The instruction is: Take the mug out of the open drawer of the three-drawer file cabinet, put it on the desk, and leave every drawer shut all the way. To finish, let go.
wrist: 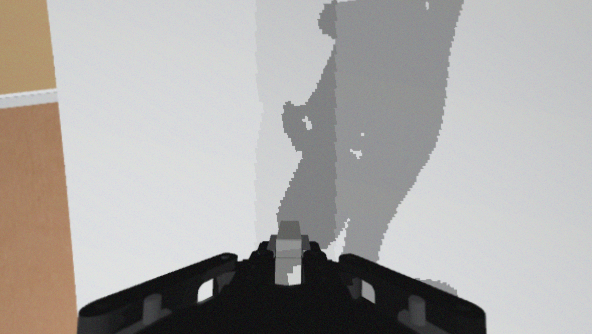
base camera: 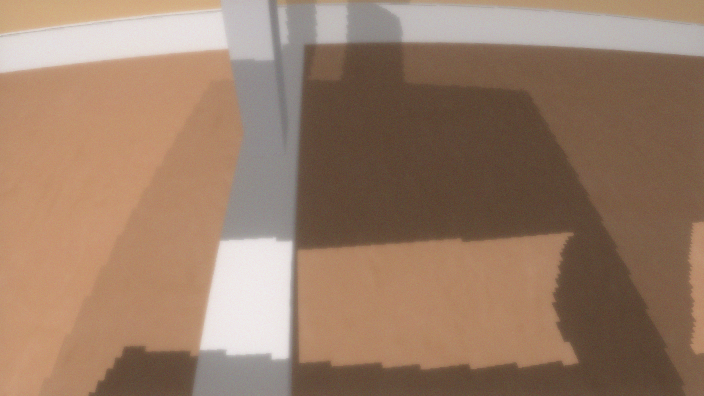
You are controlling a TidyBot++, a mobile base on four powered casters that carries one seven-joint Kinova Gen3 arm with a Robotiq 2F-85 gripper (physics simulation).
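My gripper (wrist: 289, 248) is seen from behind at the bottom of the wrist view. Its narrow grey fingertips are close together, shut on the mug, whose body is hidden below and behind the black gripper. The white desk top (wrist: 150, 150) spreads out under the gripper and fills most of the wrist view. The shadow of the arm and gripper falls across it. In the base camera view a white desk leg (base camera: 252, 295) runs from top to bottom, left of the middle. The file cabinet and its drawers do not show in either view.
The desk's straight left edge shows in the wrist view, with brown floor (wrist: 32, 210) and a white baseboard (wrist: 27, 98) beyond it. In the base camera view the floor (base camera: 425, 300) carries broad dark shadows, and a white baseboard (base camera: 100, 42) runs along the wall.
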